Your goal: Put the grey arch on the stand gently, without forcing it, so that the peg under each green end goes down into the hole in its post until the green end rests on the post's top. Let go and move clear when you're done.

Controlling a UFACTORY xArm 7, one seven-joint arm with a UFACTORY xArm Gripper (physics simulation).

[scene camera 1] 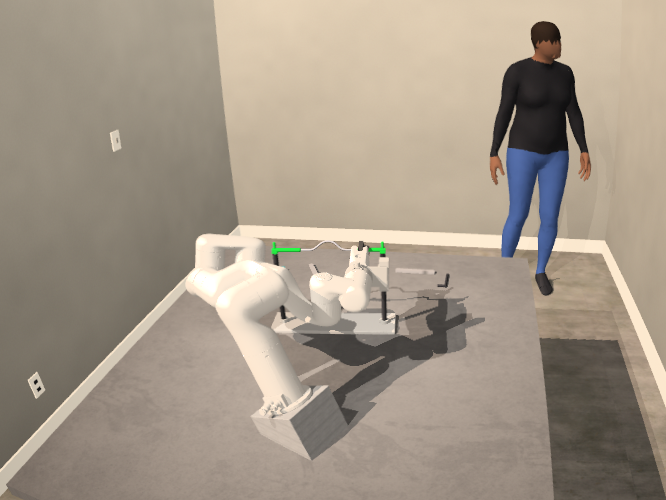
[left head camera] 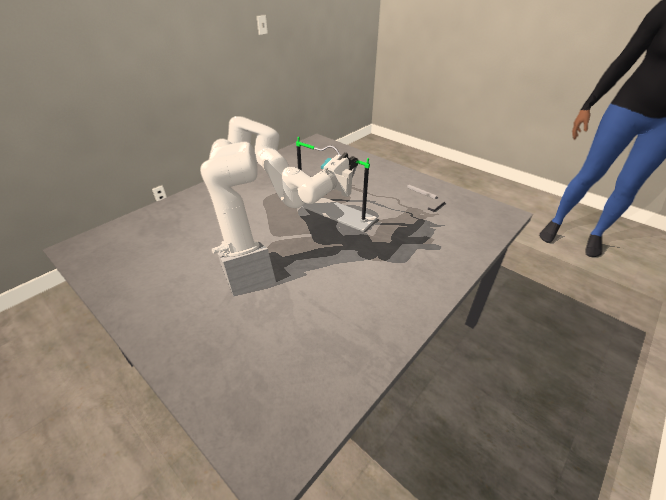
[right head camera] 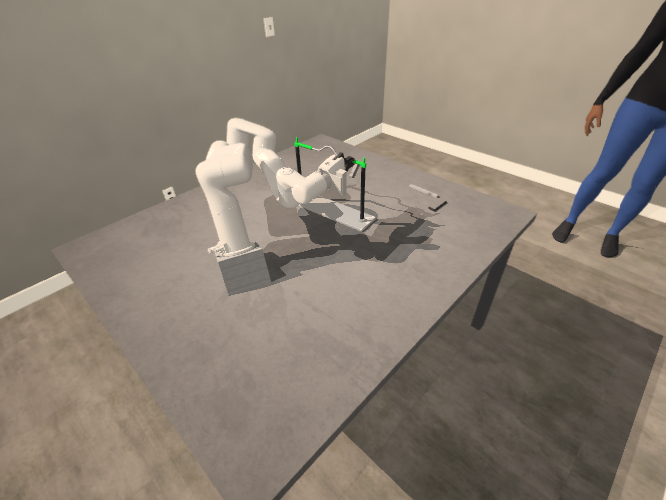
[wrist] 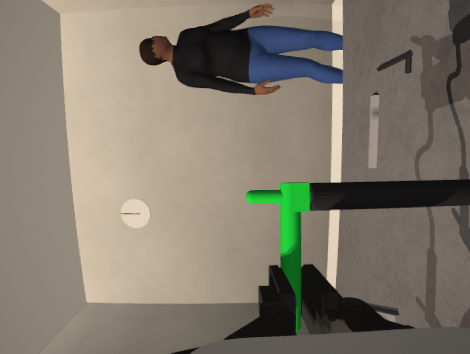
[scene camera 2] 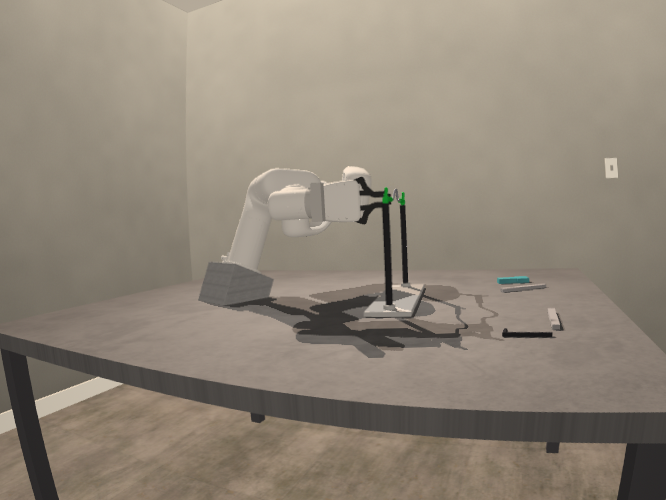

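Seen in the pictures: gripper, fingertip midpoint: (scene camera 1: 363,249) (left head camera: 355,160) (right head camera: 351,160) (wrist: 289,288) (scene camera 2: 390,199); arm's base, origin of the base link: (scene camera 1: 288,401) (left head camera: 241,250) (right head camera: 237,250) (scene camera 2: 240,270).
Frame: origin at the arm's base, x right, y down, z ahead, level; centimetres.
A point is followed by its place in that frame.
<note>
The grey arch (left head camera: 334,147) @(x -6.8, y -21.1, z 48.3 cm) (scene camera 1: 327,242) @(x -8.1, y -21.1, z 47.8 cm) spans the two black posts of the stand (left head camera: 357,217) @(x 4.6, y 7.1, z 51.4 cm) (scene camera 1: 371,322) @(x 3.8, y 7.1, z 50.4 cm). Its near green end (wrist: 295,197) @(x 7.9, y -18.1, z 51.3 cm) (scene camera 2: 386,198) @(x 8.4, y -18.3, z 52.4 cm) sits against the top of the near post (wrist: 390,195) @(x 8.0, y -12.8, z 51.0 cm) (scene camera 2: 387,252) @(x 8.5, y -6.1, z 52.0 cm) in the wrist view, with no gap or peg showing between them. Its far green end (scene camera 1: 274,249) @(x -23.9, y -18.8, z 43.2 cm) (left head camera: 298,143) @(x -23.5, y -18.6, z 43.1 cm) appears to sit on the far post (scene camera 2: 404,242) @(x -23.3, y -6.1, z 43.8 cm); whether it rests fully is too small to tell. My gripper (wrist: 289,288) @(x 2.3, y -18.3, z 50.7 cm) (scene camera 2: 380,198) @(x 2.3, y -18.3, z 50.7 cm) is shut on the arch's green bar beside the near end. The holes are hidden.
On the table beyond the stand lie a light grey bar (left head camera: 422,191) @(x 8.8, y 7.3, z 89.4 cm) (wrist: 374,131) @(x 8.3, y 7.5, z 89.0 cm), a black L-shaped piece (left head camera: 436,206) @(x 21.5, y 7.5, z 84.0 cm) (scene camera 2: 527,334) @(x 21.6, y 7.8, z 85.6 cm), a turquoise block (scene camera 2: 513,279) @(x -40.4, y 7.1, z 74.3 cm) and another grey bar (scene camera 2: 522,287) @(x -27.7, y 7.5, z 78.8 cm). A person (scene camera 1: 539,107) stands beyond the table.
</note>
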